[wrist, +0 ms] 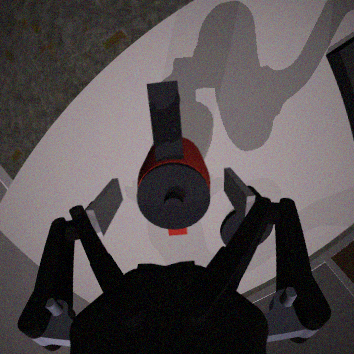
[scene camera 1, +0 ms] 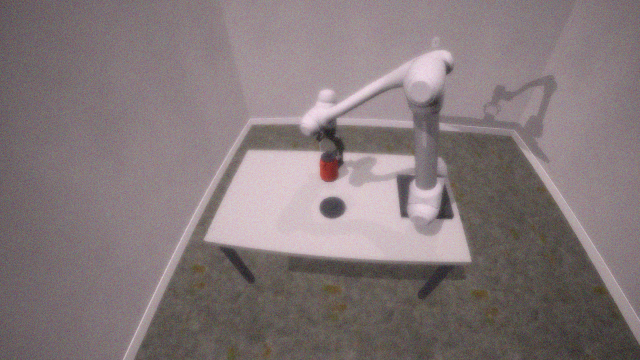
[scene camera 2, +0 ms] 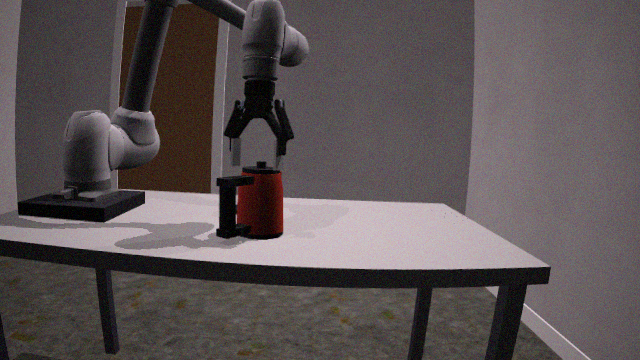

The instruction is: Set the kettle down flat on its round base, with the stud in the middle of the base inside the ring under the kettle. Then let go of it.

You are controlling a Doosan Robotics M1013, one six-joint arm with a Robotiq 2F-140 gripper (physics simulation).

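Scene camera 2 shows the gripper [scene camera 2: 255, 168], which can also be seen in the wrist view [wrist: 171, 184].
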